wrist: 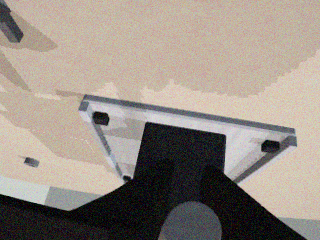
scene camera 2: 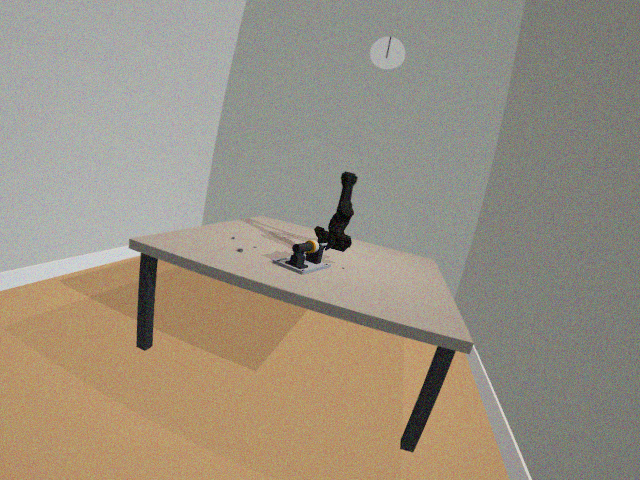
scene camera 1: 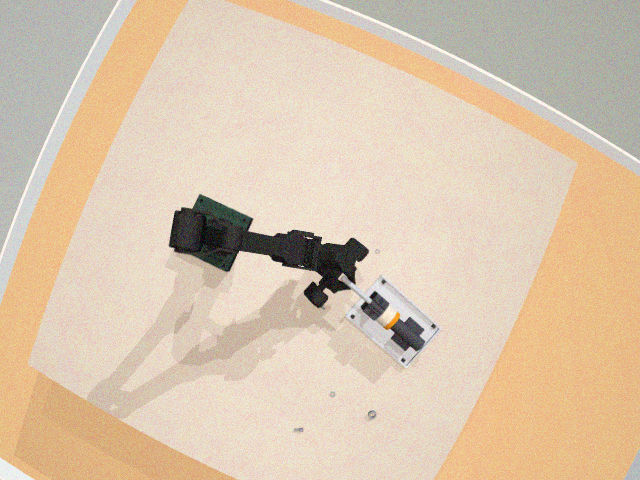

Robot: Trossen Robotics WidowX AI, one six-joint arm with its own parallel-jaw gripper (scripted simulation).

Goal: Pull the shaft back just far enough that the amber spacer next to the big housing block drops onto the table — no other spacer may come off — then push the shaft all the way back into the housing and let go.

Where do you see a housing block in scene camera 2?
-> At 298, 263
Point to a housing block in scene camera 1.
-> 413, 331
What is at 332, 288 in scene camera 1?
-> My gripper.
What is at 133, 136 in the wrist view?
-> A housing block.
